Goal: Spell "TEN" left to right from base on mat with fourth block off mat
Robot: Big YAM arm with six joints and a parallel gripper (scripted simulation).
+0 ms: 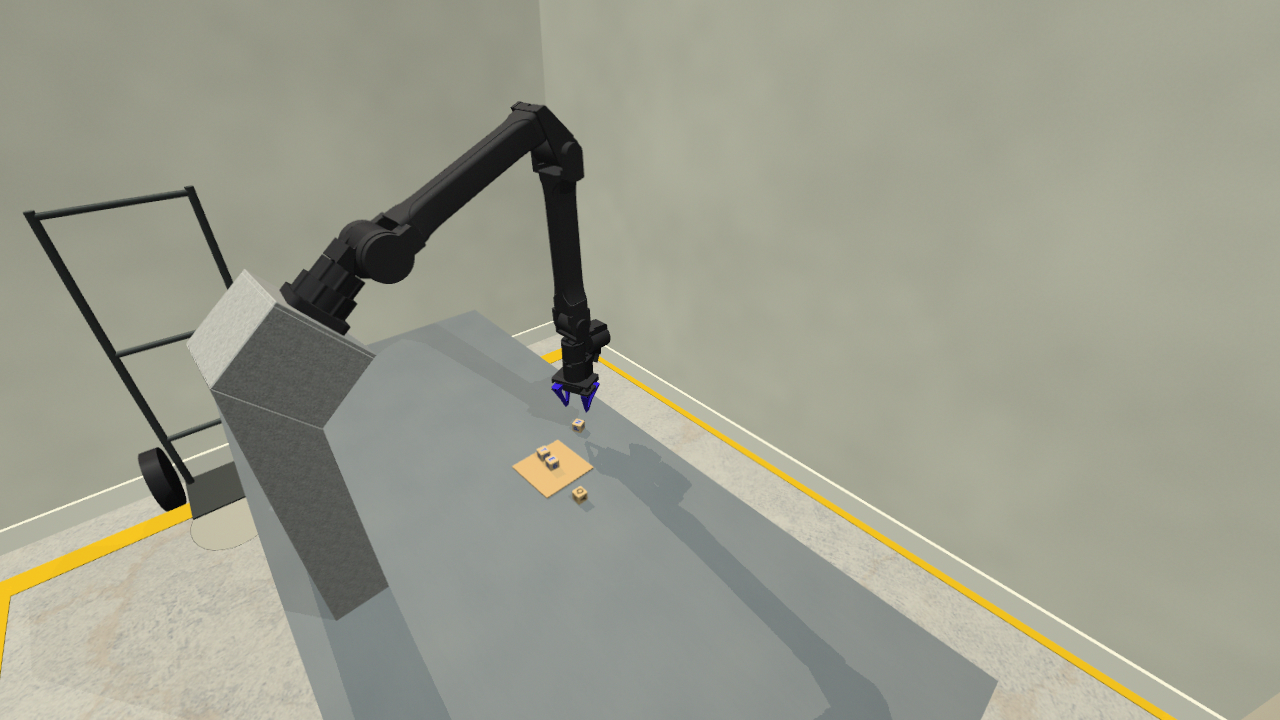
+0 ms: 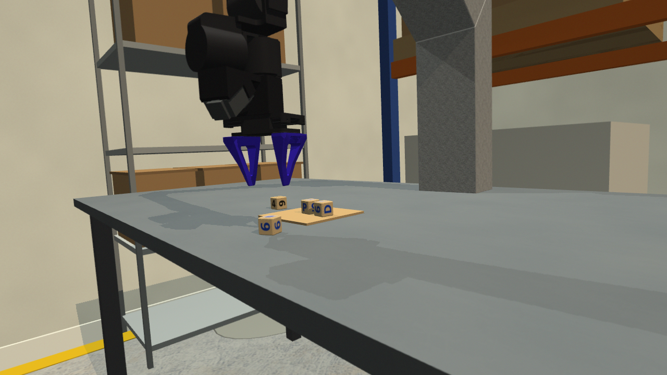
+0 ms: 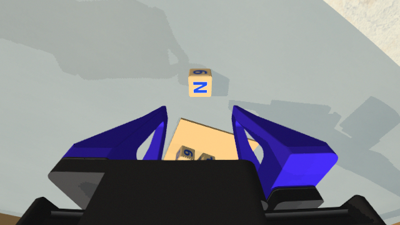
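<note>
The tan mat is 110 mm behind my hand, 100 mm to the right of it and 80 mm below it.
</note>
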